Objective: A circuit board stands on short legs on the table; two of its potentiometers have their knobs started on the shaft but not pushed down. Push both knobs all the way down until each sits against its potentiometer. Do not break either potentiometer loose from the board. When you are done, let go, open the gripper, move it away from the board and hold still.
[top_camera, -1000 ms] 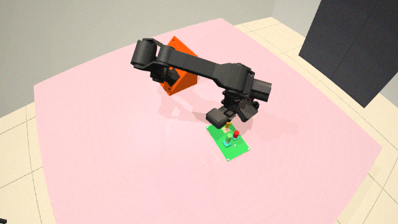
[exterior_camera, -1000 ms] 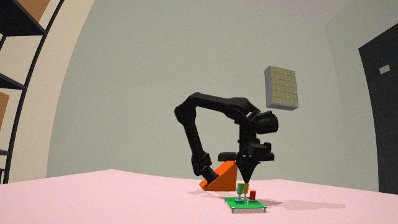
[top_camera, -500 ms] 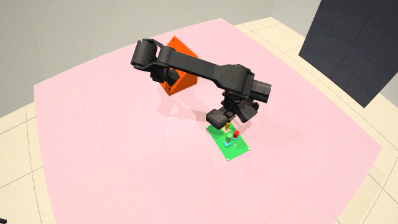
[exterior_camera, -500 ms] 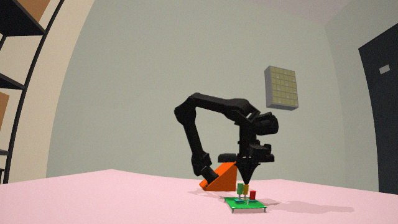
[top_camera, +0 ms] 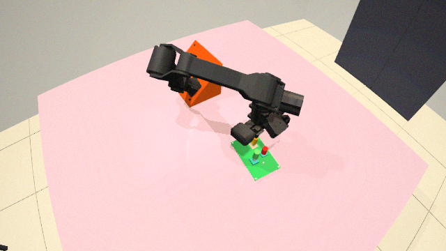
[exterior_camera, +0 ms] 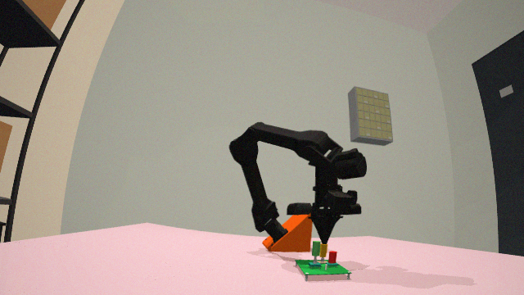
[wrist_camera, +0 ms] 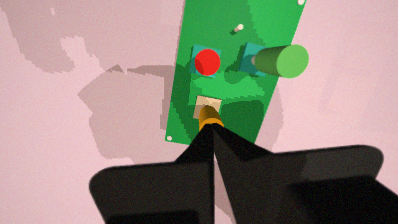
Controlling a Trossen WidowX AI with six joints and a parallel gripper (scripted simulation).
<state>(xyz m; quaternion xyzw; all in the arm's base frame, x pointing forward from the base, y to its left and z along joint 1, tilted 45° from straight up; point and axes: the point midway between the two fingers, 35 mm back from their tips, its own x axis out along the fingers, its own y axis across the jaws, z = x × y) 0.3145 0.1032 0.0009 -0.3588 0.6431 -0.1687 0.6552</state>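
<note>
Now: gripper tip 2 cm above the yellow knob. From my gripper tip the other things lie so: green knob 5 cm ahead, 3 cm to the right, 1 cm below.
</note>
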